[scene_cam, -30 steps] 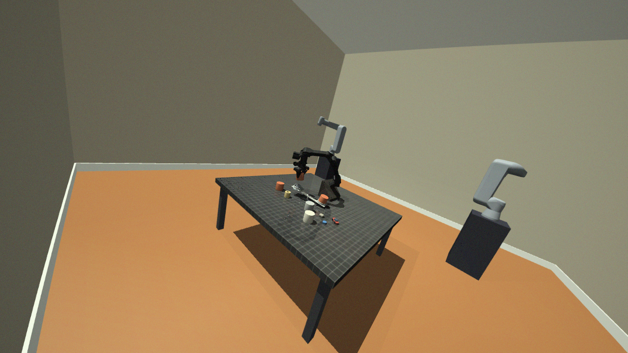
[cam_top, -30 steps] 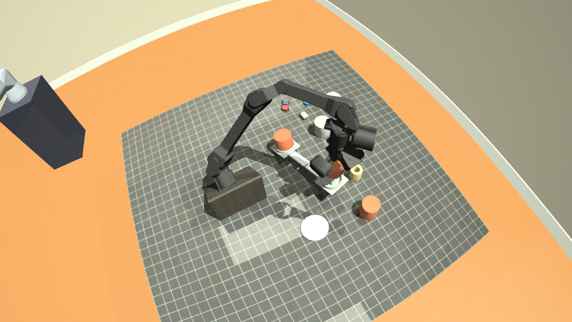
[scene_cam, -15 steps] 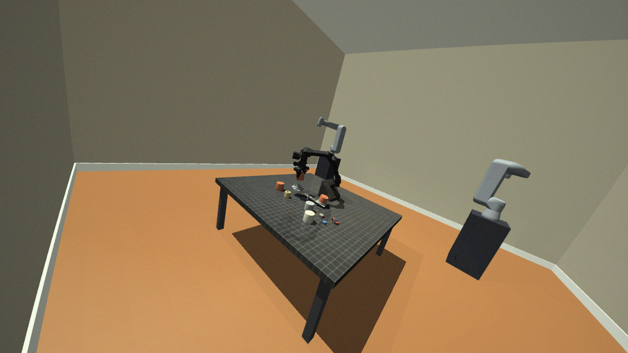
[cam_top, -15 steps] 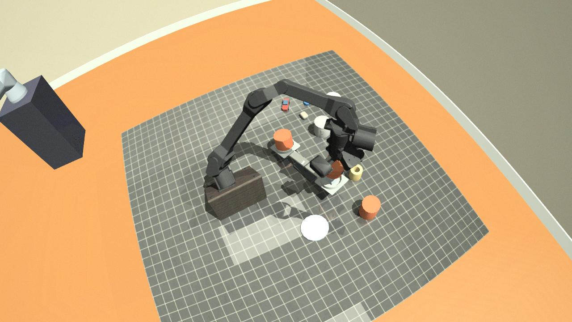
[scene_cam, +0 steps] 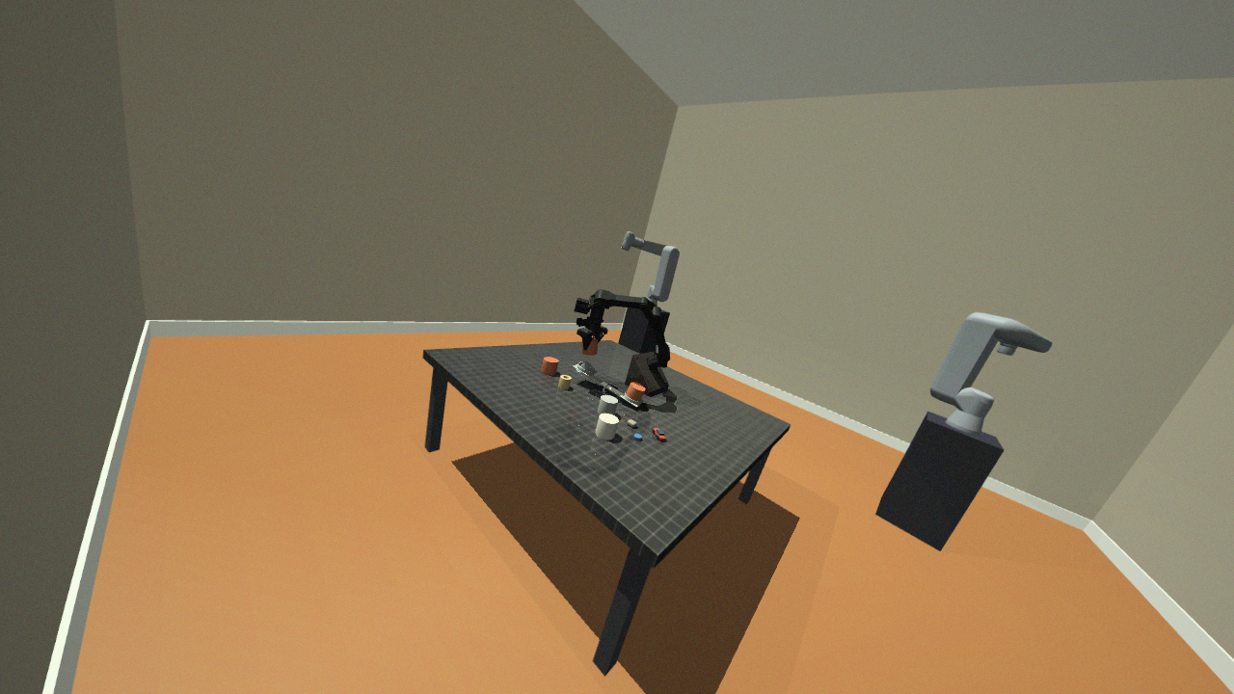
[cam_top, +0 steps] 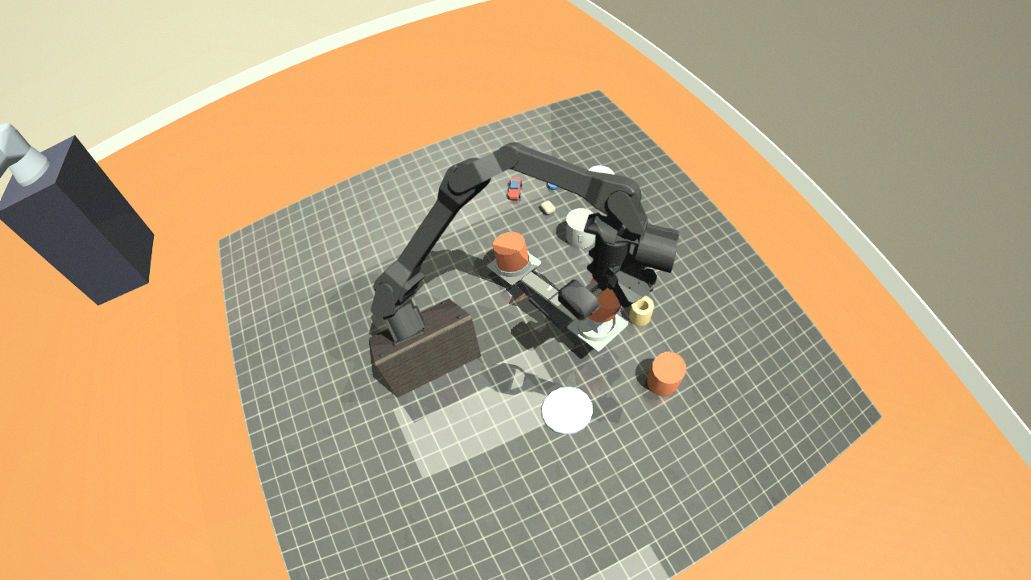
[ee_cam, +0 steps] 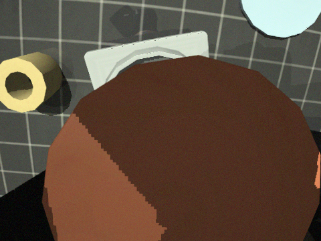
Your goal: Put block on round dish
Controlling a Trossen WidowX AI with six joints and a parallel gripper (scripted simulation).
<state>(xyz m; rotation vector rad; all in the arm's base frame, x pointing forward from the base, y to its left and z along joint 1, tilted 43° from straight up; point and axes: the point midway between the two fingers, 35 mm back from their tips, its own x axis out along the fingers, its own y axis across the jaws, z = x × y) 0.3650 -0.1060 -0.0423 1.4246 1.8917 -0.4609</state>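
My gripper tip is 1 cm to the right of the grey block and 8 cm above it. From my gripper tip the other things lie so: yellow spool: 12 cm ahead, 2 cm to the left, 15 cm below; red toy car: 49 cm to the left, 16 cm below; round white dish: 12 cm behind, 11 cm to the right, 17 cm below.
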